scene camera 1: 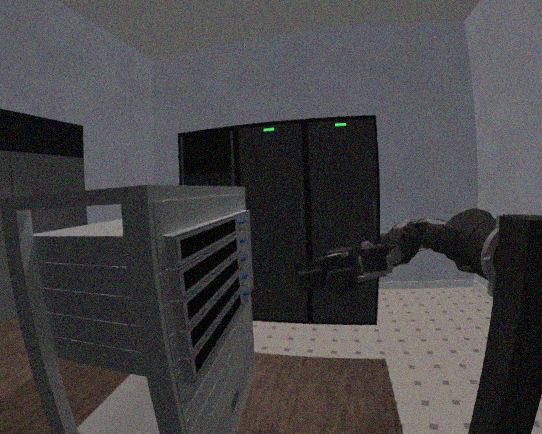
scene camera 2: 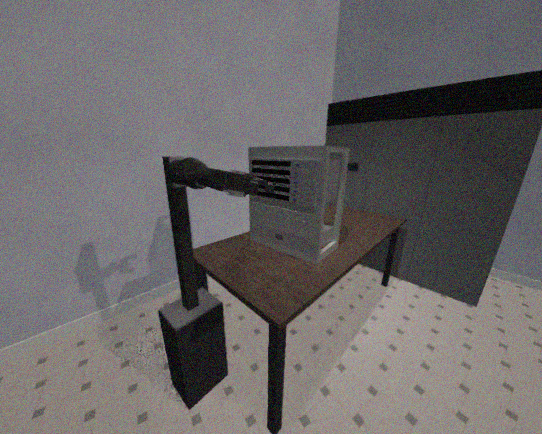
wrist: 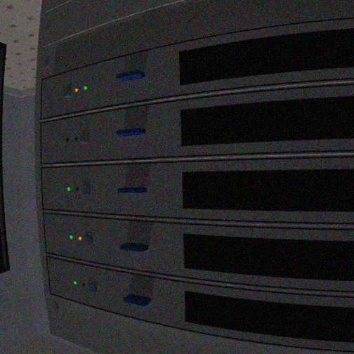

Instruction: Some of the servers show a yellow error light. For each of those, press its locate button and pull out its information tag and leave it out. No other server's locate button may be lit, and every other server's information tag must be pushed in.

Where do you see a black post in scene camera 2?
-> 177,197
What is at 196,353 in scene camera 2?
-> An arm pedestal.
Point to a grey server rack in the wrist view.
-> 240,157
